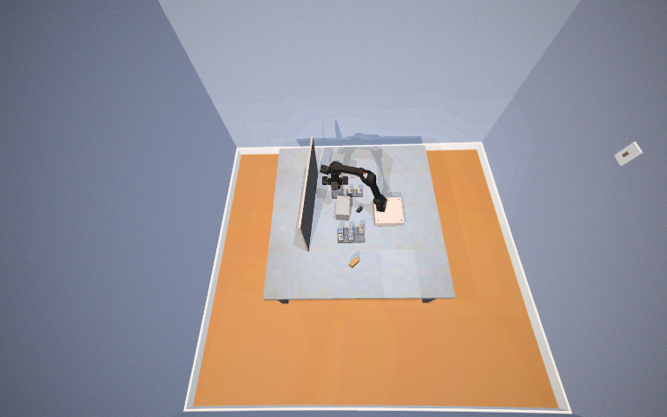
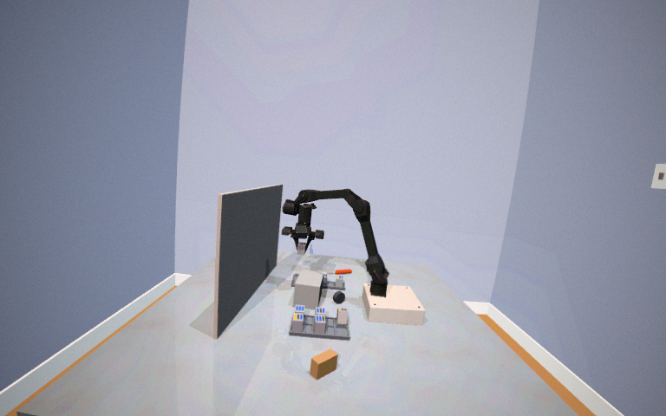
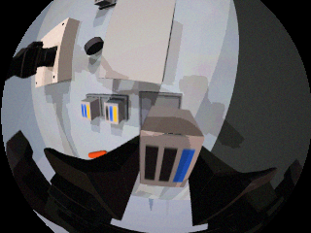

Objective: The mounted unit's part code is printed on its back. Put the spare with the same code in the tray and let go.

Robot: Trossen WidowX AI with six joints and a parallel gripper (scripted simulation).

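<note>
Right now the flat grey tray is 6 cm to the right of my gripper tip and 17 cm below it. From my gripper tip the other things lie so: grey spare (2 cm above); mounted unit (8 cm behind, 12 cm to the left, 12 cm below); tall panel (16 cm ahead, 14 cm to the left, 5 cm above).
</note>
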